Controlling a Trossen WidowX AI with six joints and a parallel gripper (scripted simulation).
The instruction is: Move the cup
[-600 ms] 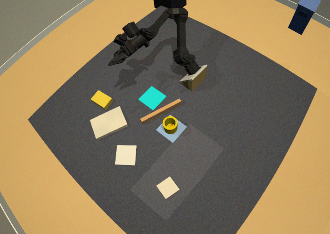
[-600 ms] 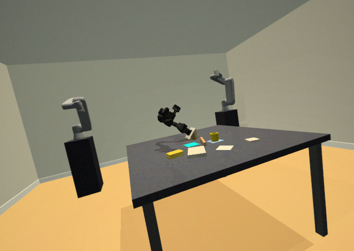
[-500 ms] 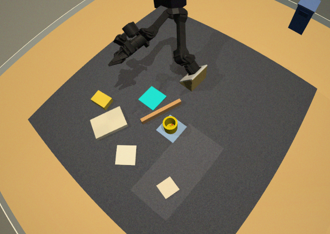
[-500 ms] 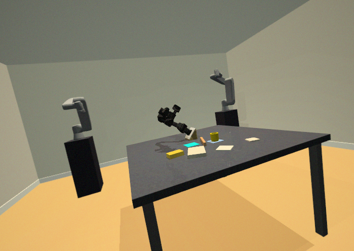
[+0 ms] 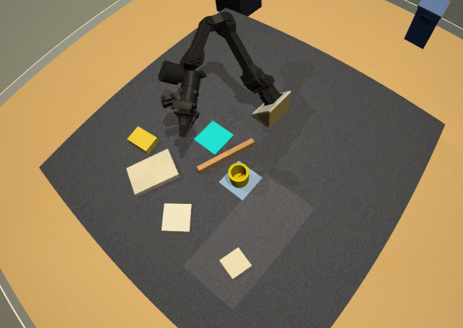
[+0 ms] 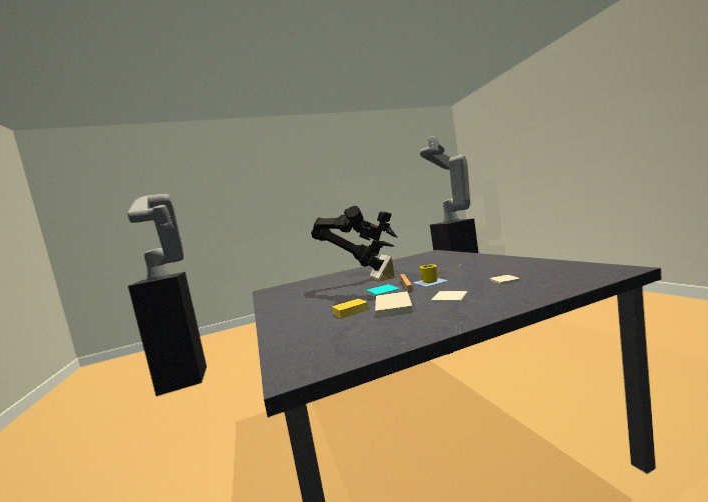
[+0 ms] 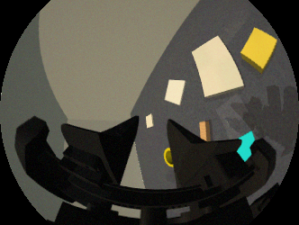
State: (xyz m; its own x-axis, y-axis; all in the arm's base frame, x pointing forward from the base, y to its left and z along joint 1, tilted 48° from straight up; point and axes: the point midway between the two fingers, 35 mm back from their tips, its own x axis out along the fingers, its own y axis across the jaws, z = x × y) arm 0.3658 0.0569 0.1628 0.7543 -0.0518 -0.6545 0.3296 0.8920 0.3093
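Now: the cup 7 cm behind my gripper tip, 16 cm to the left of it and 18 cm below it. Round my gripper tip: light blue pad (7 cm behind, 17 cm to the left, 22 cm below); then wooden bar (10 cm behind, 7 cm to the left, 21 cm below); then cream slab (13 cm ahead, 11 cm to the right, 20 cm below).
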